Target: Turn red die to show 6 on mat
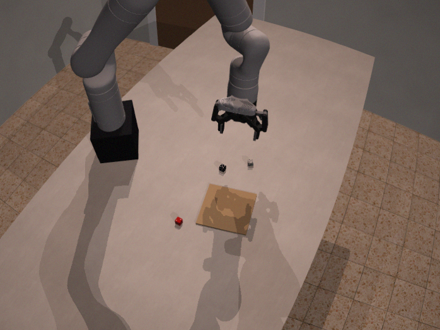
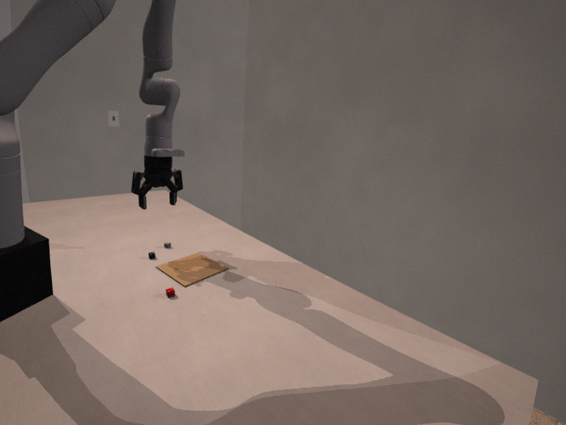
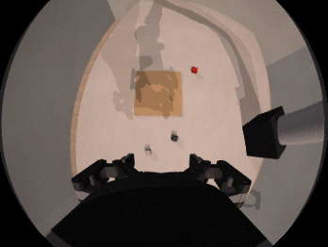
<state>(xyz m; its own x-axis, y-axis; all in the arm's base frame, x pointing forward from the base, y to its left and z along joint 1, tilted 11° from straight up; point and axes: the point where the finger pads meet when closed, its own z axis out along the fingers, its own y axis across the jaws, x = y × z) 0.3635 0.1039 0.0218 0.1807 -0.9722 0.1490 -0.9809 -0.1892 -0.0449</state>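
Right now my hand is 60 mm past the red die, 240 mm to the left of it and 140 mm above it. Also, from my hand: black die 40 mm behind, 20 mm to the right, 140 mm below; then grey die 30 mm ahead, 40 mm to the left, 140 mm below; then tan mat 30 mm ahead, 140 mm to the right, 150 mm below.
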